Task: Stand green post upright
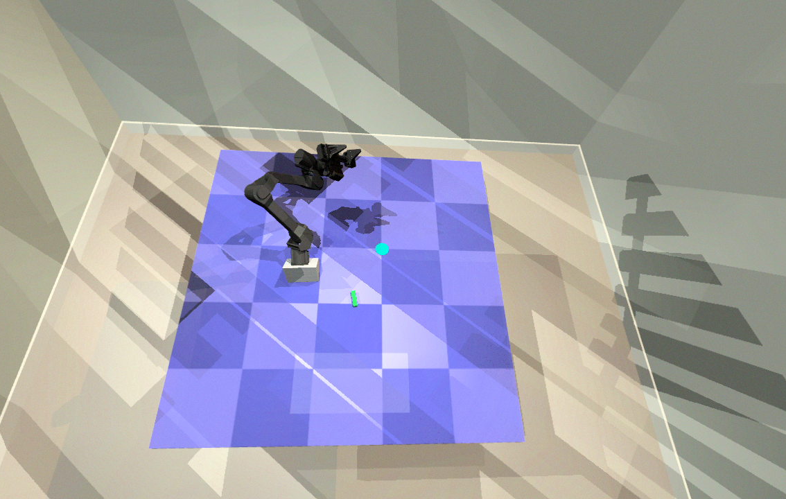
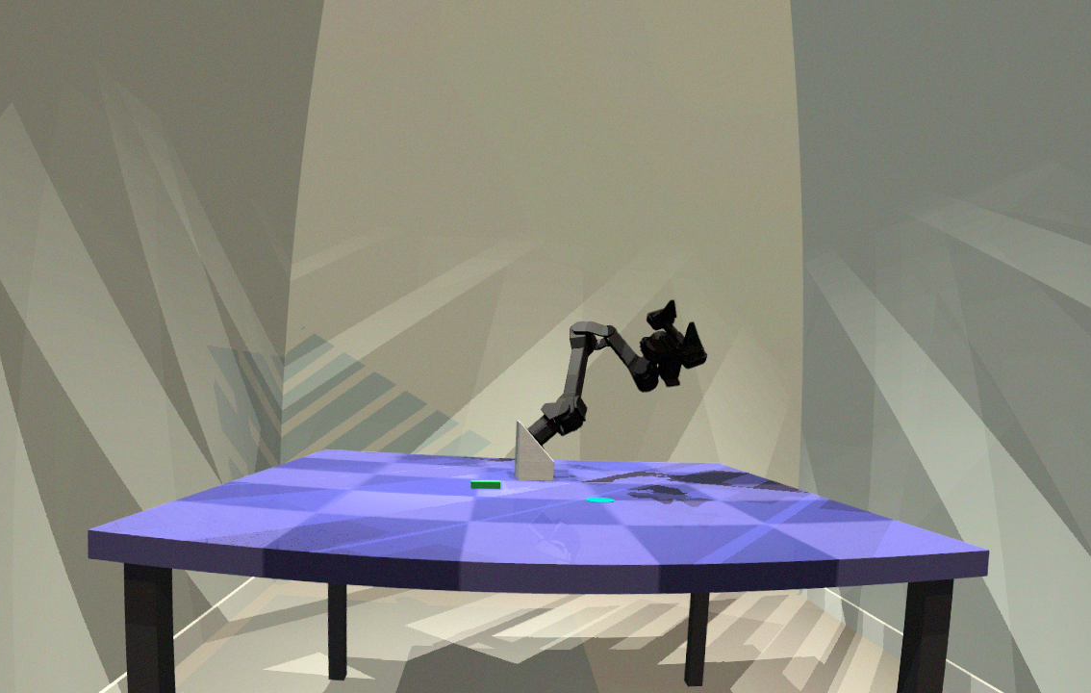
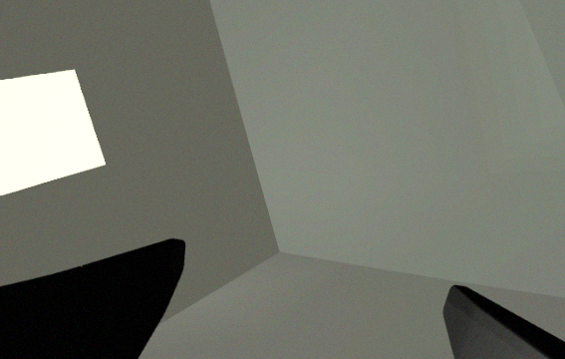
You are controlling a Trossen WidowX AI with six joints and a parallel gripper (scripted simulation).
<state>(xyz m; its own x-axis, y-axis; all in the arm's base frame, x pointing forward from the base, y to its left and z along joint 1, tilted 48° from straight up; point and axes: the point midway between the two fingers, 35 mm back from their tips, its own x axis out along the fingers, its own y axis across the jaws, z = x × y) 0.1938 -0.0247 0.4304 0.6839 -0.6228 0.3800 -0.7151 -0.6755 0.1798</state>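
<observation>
Now: gripper tip 430 mm to the left of the green post, 410 mm above it and 40 mm past it. Also, from my gripper tip: cyan circle (420 mm below, 210 mm to the right, 110 mm ahead).
</observation>
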